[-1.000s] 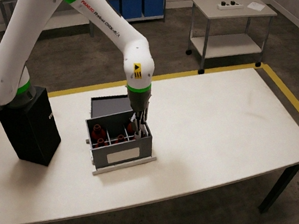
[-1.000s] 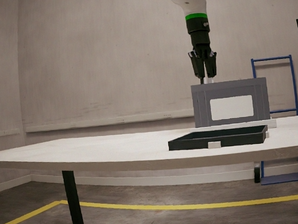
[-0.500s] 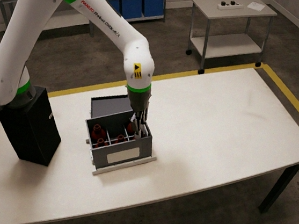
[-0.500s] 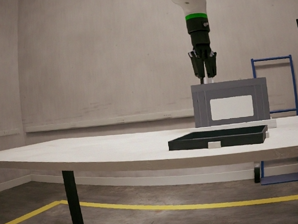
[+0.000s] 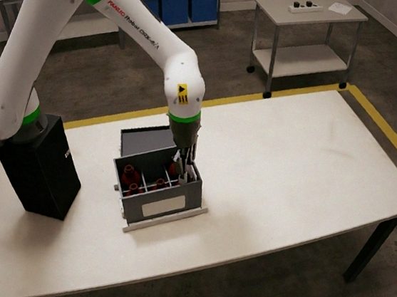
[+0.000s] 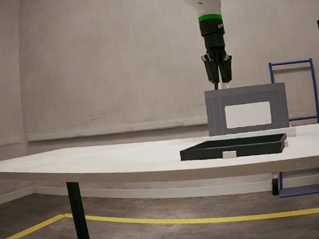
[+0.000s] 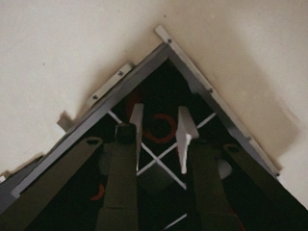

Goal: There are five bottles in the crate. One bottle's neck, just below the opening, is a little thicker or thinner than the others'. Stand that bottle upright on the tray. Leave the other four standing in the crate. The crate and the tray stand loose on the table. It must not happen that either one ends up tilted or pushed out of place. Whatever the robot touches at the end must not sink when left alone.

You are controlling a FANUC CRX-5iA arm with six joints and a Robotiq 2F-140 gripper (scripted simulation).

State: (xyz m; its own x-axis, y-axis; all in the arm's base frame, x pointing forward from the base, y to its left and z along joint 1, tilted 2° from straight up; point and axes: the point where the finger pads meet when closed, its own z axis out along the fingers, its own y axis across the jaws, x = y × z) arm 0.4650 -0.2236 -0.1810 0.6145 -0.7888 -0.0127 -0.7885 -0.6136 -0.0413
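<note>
Now: hand 90 mm past the crate, 90 mm above it and 60 mm to the right of it. The rest, counted from my hand: dark tray (340 mm to the left, 160 mm below, 20 mm behind); bottle (170 mm behind, 110 mm to the left, 90 mm below).
</note>
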